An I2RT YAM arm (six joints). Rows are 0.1 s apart.
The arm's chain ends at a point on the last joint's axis. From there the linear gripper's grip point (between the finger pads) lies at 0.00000 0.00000 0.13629 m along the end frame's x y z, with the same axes.
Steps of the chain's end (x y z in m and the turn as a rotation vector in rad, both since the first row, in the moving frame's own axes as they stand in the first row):
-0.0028, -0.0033, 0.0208, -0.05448, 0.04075, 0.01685
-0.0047, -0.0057, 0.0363, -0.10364, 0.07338, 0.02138
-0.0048, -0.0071, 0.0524, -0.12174, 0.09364, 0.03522
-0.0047, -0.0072, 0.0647, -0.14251, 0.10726, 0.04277
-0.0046, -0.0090, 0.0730, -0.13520, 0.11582, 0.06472
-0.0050, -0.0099, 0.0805, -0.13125, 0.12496, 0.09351
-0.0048, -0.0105, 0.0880, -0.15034, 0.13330, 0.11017
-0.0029, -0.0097, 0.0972, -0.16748, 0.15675, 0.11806
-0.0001, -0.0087, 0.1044, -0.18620, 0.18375, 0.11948
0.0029, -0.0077, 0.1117, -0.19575, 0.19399, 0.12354
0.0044, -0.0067, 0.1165, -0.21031, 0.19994, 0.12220
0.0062, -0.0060, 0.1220, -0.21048, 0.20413, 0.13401
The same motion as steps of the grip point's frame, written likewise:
0.0027, 0.0042, 0.0205, -0.05448, 0.04075, 0.01685
0.0051, 0.0085, 0.0352, -0.10364, 0.07338, 0.02138
0.0076, 0.0096, 0.0508, -0.12174, 0.09364, 0.03522
0.0094, 0.0124, 0.0625, -0.14251, 0.10726, 0.04277
0.0105, 0.0098, 0.0708, -0.13520, 0.11582, 0.06472
0.0111, 0.0087, 0.0783, -0.13125, 0.12496, 0.09351
0.0121, 0.0108, 0.0853, -0.15034, 0.13330, 0.11017
0.0169, 0.0141, 0.0936, -0.16748, 0.15675, 0.11806
0.0231, 0.0178, 0.0998, -0.18620, 0.18375, 0.11948
0.0273, 0.0202, 0.1066, -0.19575, 0.19399, 0.12354
0.0295, 0.0231, 0.1108, -0.21031, 0.19994, 0.12220
0.0316, 0.0240, 0.1162, -0.21048, 0.20413, 0.13401

